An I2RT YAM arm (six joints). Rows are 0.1 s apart.
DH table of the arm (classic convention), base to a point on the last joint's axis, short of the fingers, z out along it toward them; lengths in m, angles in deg. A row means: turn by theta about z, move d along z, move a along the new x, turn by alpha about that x. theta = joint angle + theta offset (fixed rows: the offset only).
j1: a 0.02; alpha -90; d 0.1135; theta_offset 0
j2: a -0.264; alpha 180; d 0; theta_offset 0
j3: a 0.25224; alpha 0; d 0; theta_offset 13.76
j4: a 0.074; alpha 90; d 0; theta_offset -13.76
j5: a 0; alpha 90; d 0; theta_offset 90
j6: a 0; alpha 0; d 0.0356; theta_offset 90
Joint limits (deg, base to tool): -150..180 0..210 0..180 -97..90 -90..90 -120..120
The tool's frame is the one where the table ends.
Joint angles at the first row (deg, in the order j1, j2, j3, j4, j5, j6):
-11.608, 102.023, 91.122, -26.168, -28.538, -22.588
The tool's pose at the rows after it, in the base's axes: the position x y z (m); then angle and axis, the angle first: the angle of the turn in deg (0 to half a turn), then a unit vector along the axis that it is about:
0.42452 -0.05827 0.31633 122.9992 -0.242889 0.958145 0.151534
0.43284 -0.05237 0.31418 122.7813 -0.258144 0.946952 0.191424
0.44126 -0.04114 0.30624 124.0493 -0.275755 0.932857 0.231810
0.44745 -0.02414 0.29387 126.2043 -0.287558 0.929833 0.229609
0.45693 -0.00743 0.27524 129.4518 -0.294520 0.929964 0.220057
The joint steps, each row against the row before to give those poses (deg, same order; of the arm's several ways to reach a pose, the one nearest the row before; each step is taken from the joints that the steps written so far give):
1.142, 4.320, 4.409, -0.813, -5.275, 0.614
0.706, 1.932, 1.849, 0.085, -3.871, 0.702
1.405, 2.199, 1.409, -0.613, -3.434, 0.180
2.372, 1.494, -0.088, -0.265, 1.639, -0.704
2.375, 2.810, 0.790, -0.963, 2.644, -0.878

